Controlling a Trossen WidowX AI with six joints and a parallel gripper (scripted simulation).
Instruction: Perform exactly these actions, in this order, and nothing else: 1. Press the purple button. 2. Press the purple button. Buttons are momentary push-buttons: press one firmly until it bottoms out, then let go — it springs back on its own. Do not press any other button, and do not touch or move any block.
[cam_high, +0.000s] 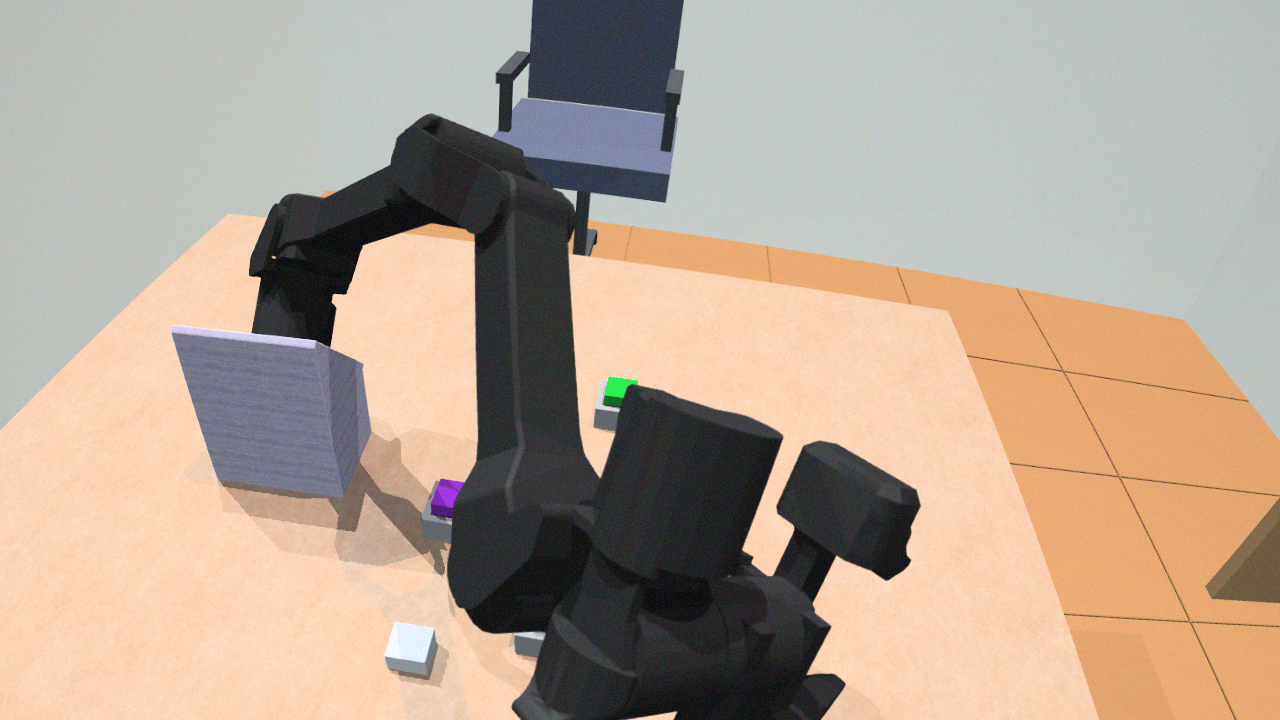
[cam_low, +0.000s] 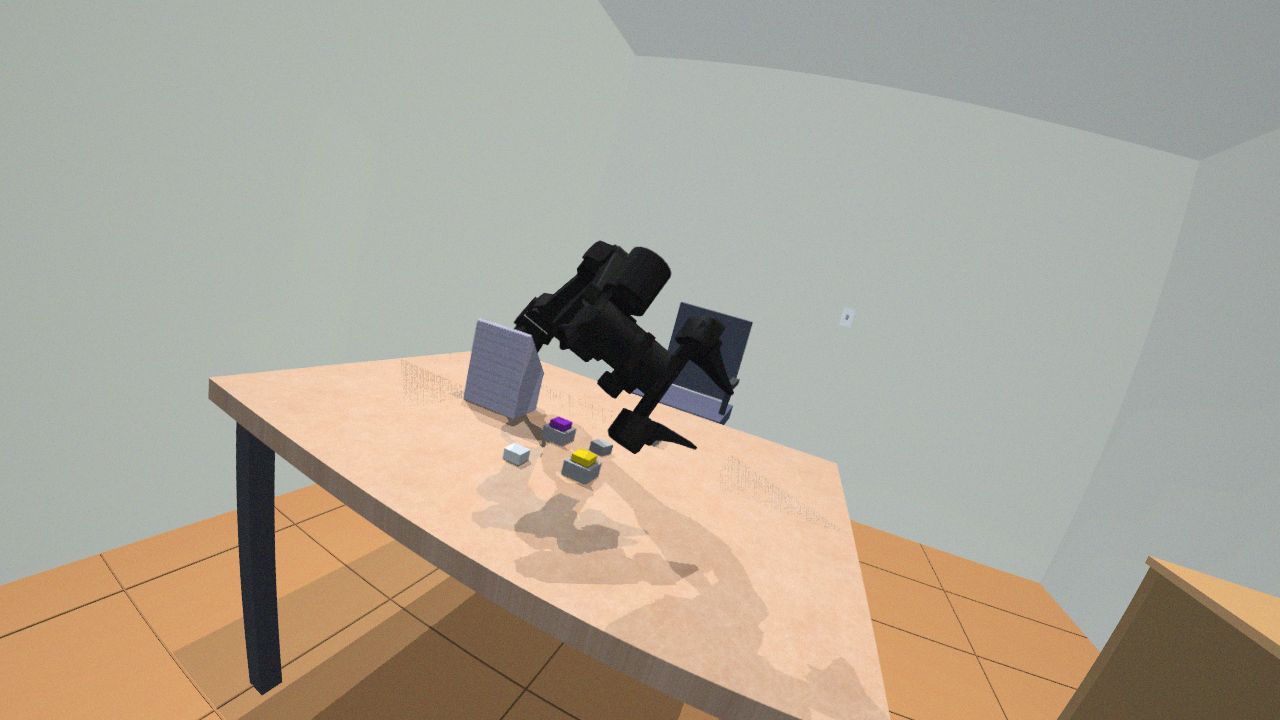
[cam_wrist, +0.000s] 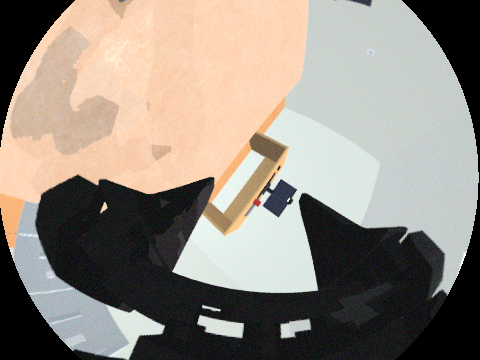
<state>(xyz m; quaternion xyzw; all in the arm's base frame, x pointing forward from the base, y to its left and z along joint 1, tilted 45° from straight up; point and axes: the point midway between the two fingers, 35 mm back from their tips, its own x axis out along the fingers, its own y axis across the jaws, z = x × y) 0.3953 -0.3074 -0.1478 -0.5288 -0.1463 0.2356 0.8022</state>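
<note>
The purple button is 270 mm behind my gripper tip, 230 mm to the left of it and 160 mm below it. From my gripper tip the other things lie so: yellow button: 180 mm behind, 160 mm below, 110 mm to the left; small white block: 290 mm behind, 180 mm below, 90 mm to the left; small grey block: 240 mm to the left, 180 mm below, 180 mm behind.
</note>
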